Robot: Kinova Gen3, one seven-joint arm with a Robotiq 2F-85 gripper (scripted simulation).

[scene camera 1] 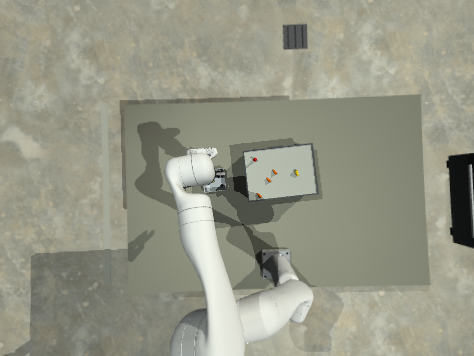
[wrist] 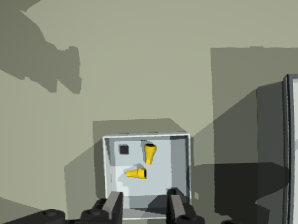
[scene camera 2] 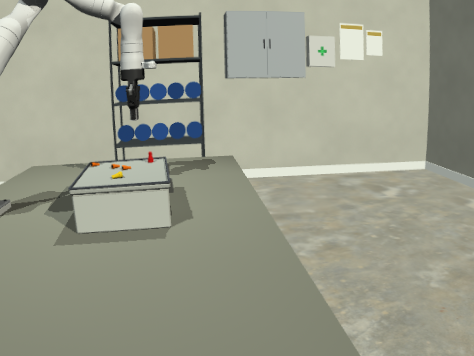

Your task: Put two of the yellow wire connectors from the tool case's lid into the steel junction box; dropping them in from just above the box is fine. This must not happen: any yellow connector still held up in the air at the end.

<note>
I see a grey tool case [scene camera 2: 139, 200] and a steel junction box [wrist: 167, 170].
The grey tool case shows as well in scene camera 1 [scene camera 1: 284, 160].
</note>
